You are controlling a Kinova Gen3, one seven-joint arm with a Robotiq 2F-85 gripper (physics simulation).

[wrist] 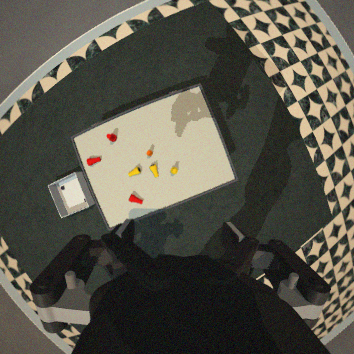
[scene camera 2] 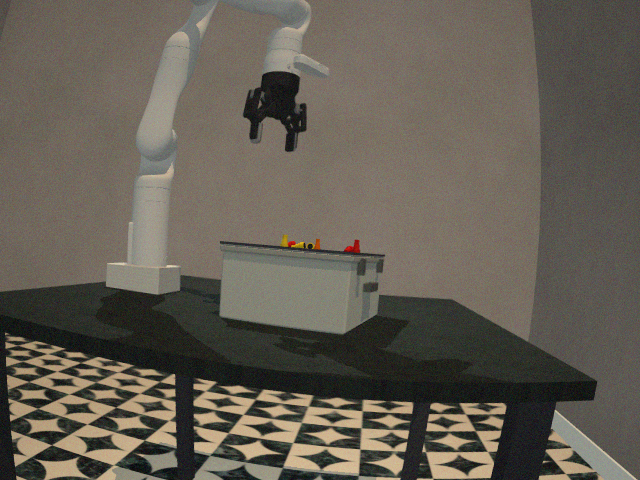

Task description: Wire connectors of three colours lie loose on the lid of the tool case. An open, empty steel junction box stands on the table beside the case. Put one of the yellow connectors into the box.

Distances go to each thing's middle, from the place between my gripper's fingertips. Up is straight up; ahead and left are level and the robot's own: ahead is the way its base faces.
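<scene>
Relative to my hand, tool case (scene camera 2: 328, 291): 20 mm to the right, 90 mm ahead, 240 mm below. Steel junction box (wrist: 70, 194): a good way to the left of my hand, a good way ahead of it, well below it.
</scene>
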